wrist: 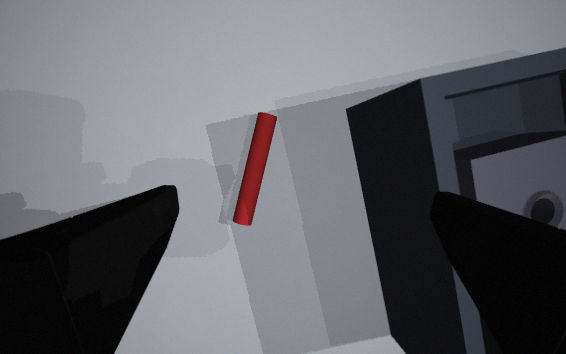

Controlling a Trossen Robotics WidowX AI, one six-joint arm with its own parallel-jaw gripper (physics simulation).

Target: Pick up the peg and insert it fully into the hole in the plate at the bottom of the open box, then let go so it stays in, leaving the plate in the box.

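Frame: origin at the arm's base, x left, y back, z up, level; metres.
Seen in the pictures: gripper, fingertip midpoint: [305, 201].
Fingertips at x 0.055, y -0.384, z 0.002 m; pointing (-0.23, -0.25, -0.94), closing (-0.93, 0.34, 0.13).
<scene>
A point is followed by its place in that frame.
The red peg [255, 169] {x 0.066, y -0.392, z -0.108 m} lies on the table, slightly tilted from the vertical of the wrist view, left of the box and apart from it. The dark open box [367, 200] {x -0.008, y -0.341, z -0.114 m} stands at the right, partly cut off by the view's edge. Inside it shows part of the pale plate [505, 175] {x -0.080, y -0.341, z -0.064 m} with its round hole [542, 211] {x -0.108, y -0.304, z -0.072 m}; the right finger hides some of the plate and of the box wall. My gripper [305, 201] {x 0.055, y -0.384, z 0.002 m} is open and empty, its fingers wide apart, above the table, with the peg showing between the fingertips, nearer the left one.
The grey table top [200, 60] {x 0.077, y -0.477, z -0.122 m} lies around the peg and the box. Shadows of the box fall across it under the peg, and shadows of the arm fall at the left. The box's near wall rises just right of the peg, beside the right finger.
</scene>
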